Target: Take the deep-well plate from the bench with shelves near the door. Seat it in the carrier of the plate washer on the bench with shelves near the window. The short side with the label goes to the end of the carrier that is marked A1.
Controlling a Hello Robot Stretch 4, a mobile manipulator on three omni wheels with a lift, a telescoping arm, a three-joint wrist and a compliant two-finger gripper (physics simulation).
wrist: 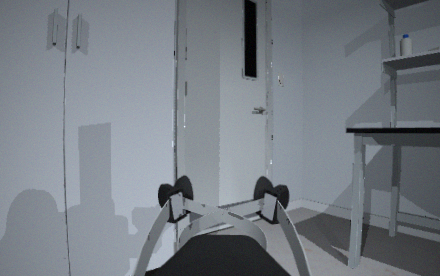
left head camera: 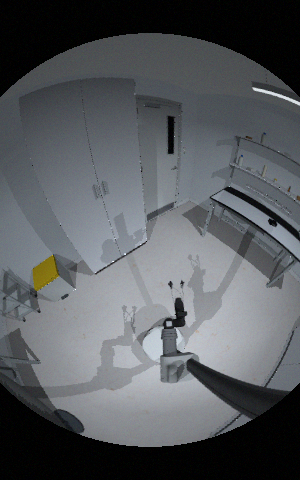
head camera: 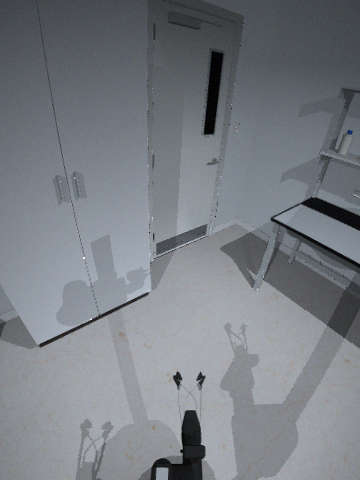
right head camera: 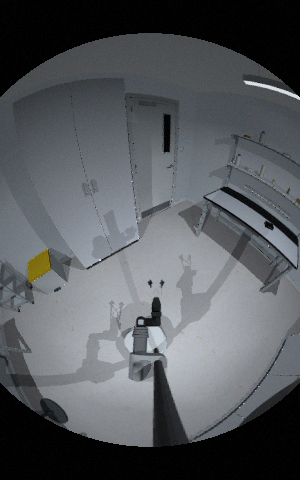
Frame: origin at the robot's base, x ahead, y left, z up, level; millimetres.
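Seen in the pictures: gripper, fingertip midpoint: [wrist: 223, 191] [left head camera: 175, 280] [head camera: 189, 371] [right head camera: 155, 279].
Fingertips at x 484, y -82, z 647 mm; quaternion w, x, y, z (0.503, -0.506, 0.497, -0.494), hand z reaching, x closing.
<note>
Offsets run from my fingertips to a thing's top centre.
The bench with shelves near the door [head camera: 325, 231] [left head camera: 250, 215] [right head camera: 240, 212] [wrist: 400, 131] stands at the right, with a white top and a black strip along its back. A small black object @(dx +545, dy -1441, dz +131 mm) [left head camera: 272, 222] [right head camera: 269, 225] lies on its top; it is too small to tell whether it is the deep-well plate. My gripper [head camera: 189, 381] [left head camera: 176, 284] [right head camera: 156, 283] [wrist: 223, 191] is open and empty, held out over the floor, well away from the bench and pointing towards the door. The plate washer and the bench near the window do not show in these views.
A tall white cabinet [head camera: 105, 150] [left head camera: 60, 165] [right head camera: 50, 165] [wrist: 120, 90] stands left of the door [head camera: 187, 125] [left head camera: 155, 165] [right head camera: 150, 165] [wrist: 235, 140]. A yellow-topped box @(dx +124, dy +1532, dz -223 mm) [left head camera: 46, 273] [right head camera: 40, 266] and a cart are at the far left. A round stool seat [left head camera: 69, 421] [right head camera: 54, 410] shows at the lower left.
</note>
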